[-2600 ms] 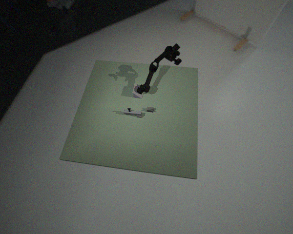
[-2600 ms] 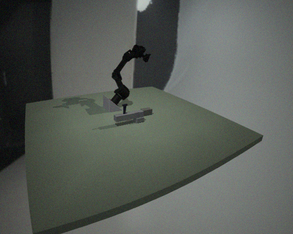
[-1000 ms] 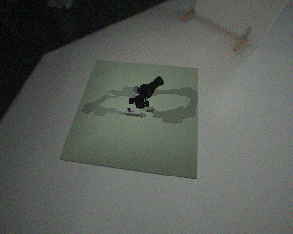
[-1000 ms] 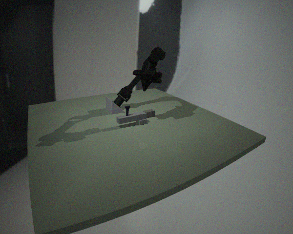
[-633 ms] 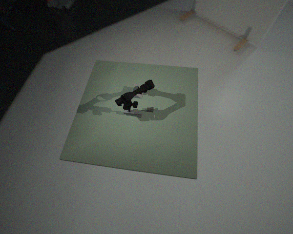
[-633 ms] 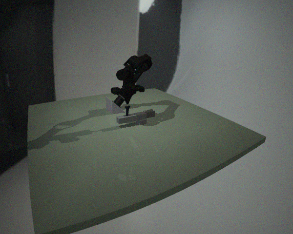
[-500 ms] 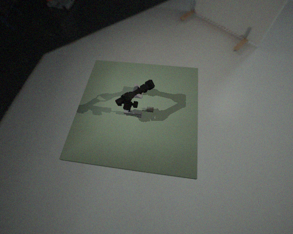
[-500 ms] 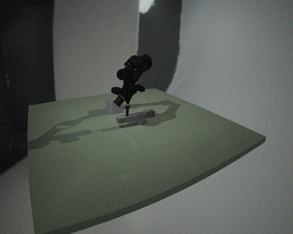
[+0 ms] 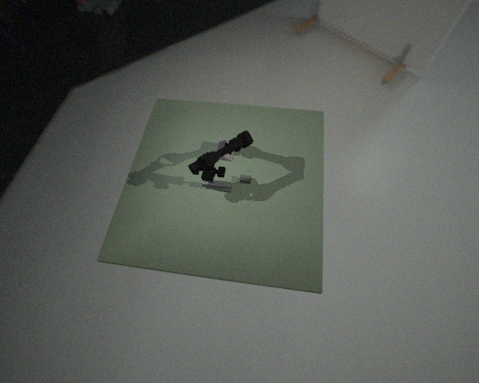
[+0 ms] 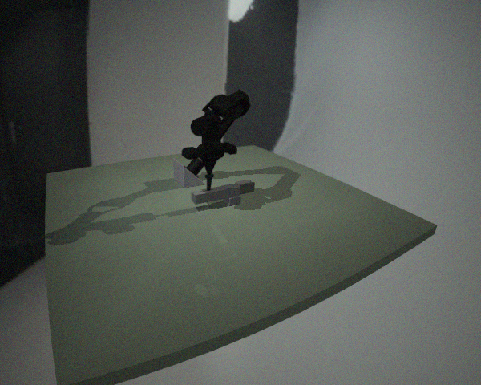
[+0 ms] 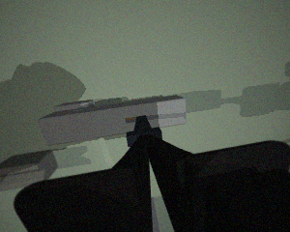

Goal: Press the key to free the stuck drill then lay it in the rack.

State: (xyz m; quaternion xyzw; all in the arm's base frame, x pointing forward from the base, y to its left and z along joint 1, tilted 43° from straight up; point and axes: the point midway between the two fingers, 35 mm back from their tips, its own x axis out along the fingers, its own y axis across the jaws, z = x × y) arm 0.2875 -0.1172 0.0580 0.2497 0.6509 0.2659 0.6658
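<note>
Right now my gripper tip is 3 cm above the dark key. Round my gripper tip: rack 20 cm to the left, 11 cm below, 8 cm behind; then grey block 8 cm below, 3 cm to the left; then drill 8 cm below, 5 cm to the left.
</note>
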